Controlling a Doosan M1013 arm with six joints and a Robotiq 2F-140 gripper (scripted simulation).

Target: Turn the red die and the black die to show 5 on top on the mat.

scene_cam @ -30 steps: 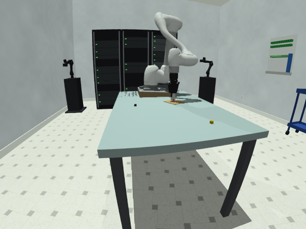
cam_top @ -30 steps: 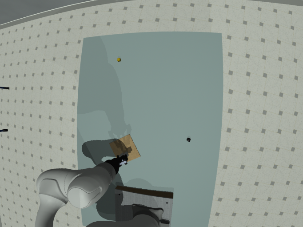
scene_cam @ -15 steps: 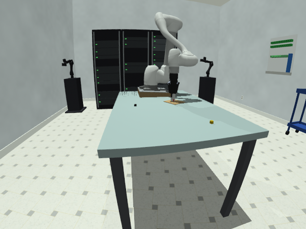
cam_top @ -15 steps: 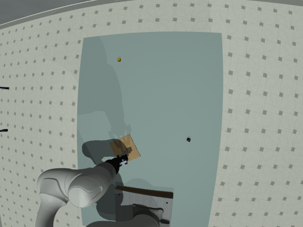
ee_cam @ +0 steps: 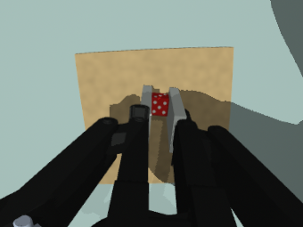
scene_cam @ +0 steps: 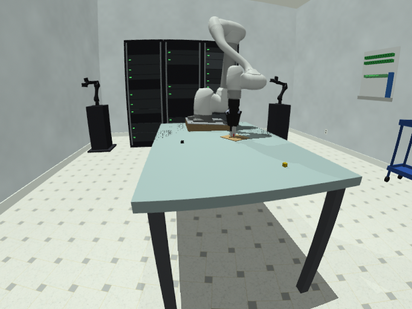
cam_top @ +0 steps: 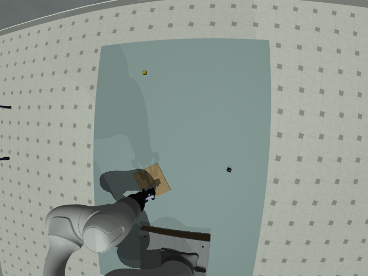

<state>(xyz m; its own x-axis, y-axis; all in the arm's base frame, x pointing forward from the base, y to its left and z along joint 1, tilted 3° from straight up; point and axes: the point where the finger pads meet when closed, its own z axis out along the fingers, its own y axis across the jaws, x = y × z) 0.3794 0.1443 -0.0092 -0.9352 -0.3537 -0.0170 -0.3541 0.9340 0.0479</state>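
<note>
Now: the red die 3 cm below my hand. Also, from my hand: black die: 11 cm ahead, 34 cm to the right, 3 cm below; then tan mat: 2 cm ahead, 1 cm to the left, 4 cm below; then yellow die: 54 cm ahead, 6 cm to the left, 3 cm below.
</note>
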